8 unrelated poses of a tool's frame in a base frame.
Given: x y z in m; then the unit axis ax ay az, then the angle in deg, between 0 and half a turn.
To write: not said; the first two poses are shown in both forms.
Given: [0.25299, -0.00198, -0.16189, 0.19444, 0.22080, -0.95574, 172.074]
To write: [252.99, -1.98, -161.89, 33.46, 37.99, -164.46]
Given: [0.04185, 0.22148, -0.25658, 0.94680, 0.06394, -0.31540, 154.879]
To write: [41.85, 221.48, -256.58, 146.64, 9.90, -48.85]
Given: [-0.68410, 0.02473, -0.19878, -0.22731, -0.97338, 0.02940, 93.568]
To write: [-684.10, 24.73, -198.78, -21.27, -91.08, 2.75]
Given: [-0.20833, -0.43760, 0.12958, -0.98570, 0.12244, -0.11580, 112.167]
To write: [-208.33, -437.60, 129.58, -110.56, 13.73, -12.99]
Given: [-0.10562, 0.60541, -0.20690, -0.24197, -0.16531, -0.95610, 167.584]
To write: [-105.62, 605.41, -206.90, -40.55, -27.70, -160.23]
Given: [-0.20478, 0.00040, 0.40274, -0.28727, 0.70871, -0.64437, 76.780]
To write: [-204.78, 0.40, 402.74, -22.06, 54.41, -49.47]
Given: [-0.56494, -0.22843, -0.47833, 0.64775, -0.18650, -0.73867, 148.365]
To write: [-564.94, -228.43, -478.33, 96.10, -27.67, -109.59]
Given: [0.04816, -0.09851, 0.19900, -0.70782, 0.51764, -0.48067, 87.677]
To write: [48.16, -98.51, 199.00, -62.06, 45.39, -42.14]
